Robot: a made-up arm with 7 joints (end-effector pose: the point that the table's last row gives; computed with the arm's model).
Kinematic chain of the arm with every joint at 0, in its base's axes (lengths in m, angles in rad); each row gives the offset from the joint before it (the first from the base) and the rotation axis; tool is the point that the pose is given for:
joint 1: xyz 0 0.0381 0 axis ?
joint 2: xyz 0 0.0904 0 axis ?
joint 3: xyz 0 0 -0.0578 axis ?
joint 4: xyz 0 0 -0.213 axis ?
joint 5: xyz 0 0 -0.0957 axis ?
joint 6: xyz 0 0 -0.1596 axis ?
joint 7: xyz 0 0 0 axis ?
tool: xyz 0 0 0
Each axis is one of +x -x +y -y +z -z.
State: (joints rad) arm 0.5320 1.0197 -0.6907 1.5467 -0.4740 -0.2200 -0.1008
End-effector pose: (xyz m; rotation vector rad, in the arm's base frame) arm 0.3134 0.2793 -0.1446 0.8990 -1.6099 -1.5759
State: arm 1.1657 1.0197 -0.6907 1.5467 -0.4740 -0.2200 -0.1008
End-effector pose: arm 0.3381 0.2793 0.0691 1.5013 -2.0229 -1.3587
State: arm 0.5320 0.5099 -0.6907 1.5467 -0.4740 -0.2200 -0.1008
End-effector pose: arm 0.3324 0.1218 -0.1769 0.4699 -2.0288 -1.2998
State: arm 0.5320 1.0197 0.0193 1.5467 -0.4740 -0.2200 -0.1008
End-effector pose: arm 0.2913 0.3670 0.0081 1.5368 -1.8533 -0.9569
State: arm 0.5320 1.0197 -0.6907 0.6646 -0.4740 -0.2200 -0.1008
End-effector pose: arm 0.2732 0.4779 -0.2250 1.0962 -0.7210 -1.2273
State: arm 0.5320 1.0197 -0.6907 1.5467 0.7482 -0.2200 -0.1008
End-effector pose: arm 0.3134 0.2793 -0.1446 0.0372 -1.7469 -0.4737
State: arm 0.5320 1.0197 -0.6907 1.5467 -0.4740 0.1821 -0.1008
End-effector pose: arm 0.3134 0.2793 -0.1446 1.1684 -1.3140 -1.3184
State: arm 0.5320 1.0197 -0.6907 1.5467 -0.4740 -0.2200 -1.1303
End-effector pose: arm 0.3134 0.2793 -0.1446 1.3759 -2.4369 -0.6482
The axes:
joint 1: -y
joint 2: +x
joint 3: +z
joint 4: -y
joint 5: +z
joint 6: +y
joint 7: -x

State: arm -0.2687 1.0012 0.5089 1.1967 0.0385 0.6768 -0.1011
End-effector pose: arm 0.1738 0.4976 -0.1504 1.1591 -0.4967 0.1004
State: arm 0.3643 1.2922 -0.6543 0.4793 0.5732 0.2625 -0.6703
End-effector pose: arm 0.1606 0.5870 -0.1589 1.7106 -0.3724 0.1429
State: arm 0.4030 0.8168 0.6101 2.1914 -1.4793 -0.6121 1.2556
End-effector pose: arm 0.1554 0.2991 0.0695 1.8321 -0.0131 -1.3885
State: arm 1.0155 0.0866 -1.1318 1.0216 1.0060 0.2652 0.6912
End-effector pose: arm 0.4053 -0.0329 -0.1426 -1.1783 -0.9561 -1.0461
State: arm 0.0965 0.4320 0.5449 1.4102 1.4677 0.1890 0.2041
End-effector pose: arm 0.2365 0.3776 -0.2065 -0.7696 -1.7881 0.9817
